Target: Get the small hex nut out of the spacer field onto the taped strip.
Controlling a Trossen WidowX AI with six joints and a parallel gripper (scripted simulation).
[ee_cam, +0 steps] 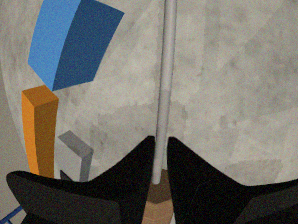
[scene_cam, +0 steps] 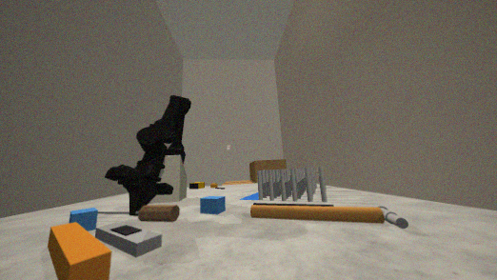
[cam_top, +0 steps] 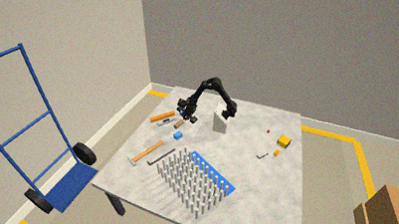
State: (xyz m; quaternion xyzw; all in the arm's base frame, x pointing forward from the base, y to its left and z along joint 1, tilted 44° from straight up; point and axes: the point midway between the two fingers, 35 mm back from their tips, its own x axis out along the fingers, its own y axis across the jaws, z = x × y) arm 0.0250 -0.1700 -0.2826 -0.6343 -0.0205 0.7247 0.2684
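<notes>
The brown-handled pick lies 3 cm behind my gripper tip and 1 cm to the left of it. From my gripper tip the other things lie so: grey block 6 cm ahead, 14 cm to the right; orange bar 2 cm ahead, 19 cm to the right; blue taped strip 45 cm ahead, 32 cm to the left, 1 cm below.
</notes>
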